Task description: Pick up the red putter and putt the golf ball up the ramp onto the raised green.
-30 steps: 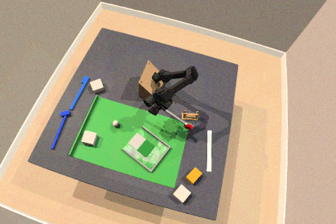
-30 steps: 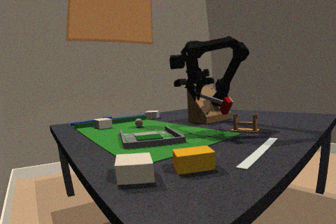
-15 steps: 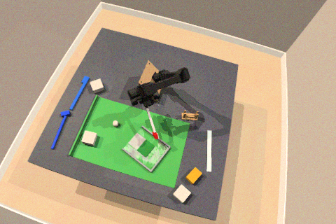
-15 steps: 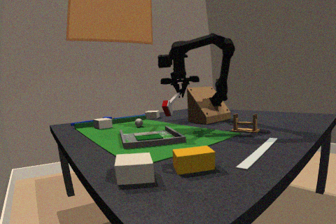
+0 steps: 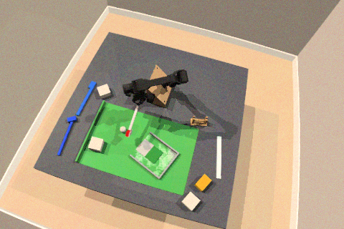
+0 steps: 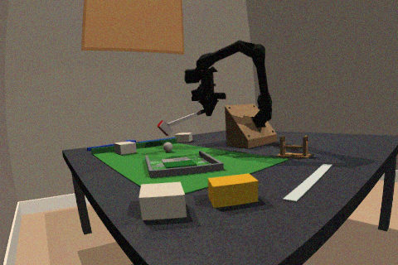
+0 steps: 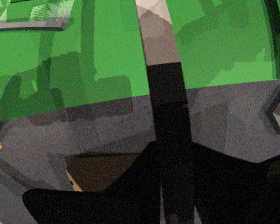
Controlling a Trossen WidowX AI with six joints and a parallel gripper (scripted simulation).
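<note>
Right now my gripper tip is 120 mm short of the red putter and 20 mm to the right of it. Round my gripper tip: green mat 240 mm ahead, 100 mm to the left, 150 mm below; then wooden rack 90 mm behind, 420 mm to the left, 120 mm below; then white golf ball 190 mm ahead, 40 mm to the right, 120 mm below.
</note>
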